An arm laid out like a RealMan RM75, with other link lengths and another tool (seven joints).
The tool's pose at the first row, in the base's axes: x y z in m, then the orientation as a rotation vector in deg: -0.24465 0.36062 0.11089 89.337 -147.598 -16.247
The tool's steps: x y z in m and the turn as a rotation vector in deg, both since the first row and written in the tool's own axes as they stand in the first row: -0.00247 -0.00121 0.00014 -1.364 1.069 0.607; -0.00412 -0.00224 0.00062 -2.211 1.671 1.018; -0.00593 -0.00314 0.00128 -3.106 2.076 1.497; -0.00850 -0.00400 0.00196 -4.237 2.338 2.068; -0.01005 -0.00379 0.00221 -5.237 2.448 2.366; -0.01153 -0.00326 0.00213 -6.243 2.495 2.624; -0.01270 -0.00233 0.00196 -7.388 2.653 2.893; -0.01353 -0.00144 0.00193 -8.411 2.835 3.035; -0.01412 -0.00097 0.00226 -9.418 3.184 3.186; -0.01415 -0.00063 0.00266 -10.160 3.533 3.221; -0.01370 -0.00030 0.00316 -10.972 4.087 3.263; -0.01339 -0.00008 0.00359 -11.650 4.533 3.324
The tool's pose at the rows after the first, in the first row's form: -0.24249 0.36227 0.11048 87.805 -146.480 -16.966; -0.24093 0.36332 0.10978 86.828 -145.850 -17.453; -0.23944 0.36458 0.10893 85.798 -145.381 -18.153; -0.23764 0.36653 0.10807 84.606 -144.940 -19.241; -0.23715 0.36803 0.10787 83.852 -144.491 -20.317; -0.23691 0.36957 0.10806 83.162 -144.050 -21.450; -0.23713 0.37101 0.10843 82.382 -143.447 -22.642; -0.23751 0.37215 0.10865 81.801 -142.808 -23.673; -0.23771 0.37292 0.10843 81.175 -142.057 -24.532; -0.23807 0.37314 0.10811 80.791 -141.387 -25.089; -0.23866 0.37294 0.10770 80.325 -140.531 -25.545; -0.23908 0.37280 0.10733 79.907 -139.845 -25.934
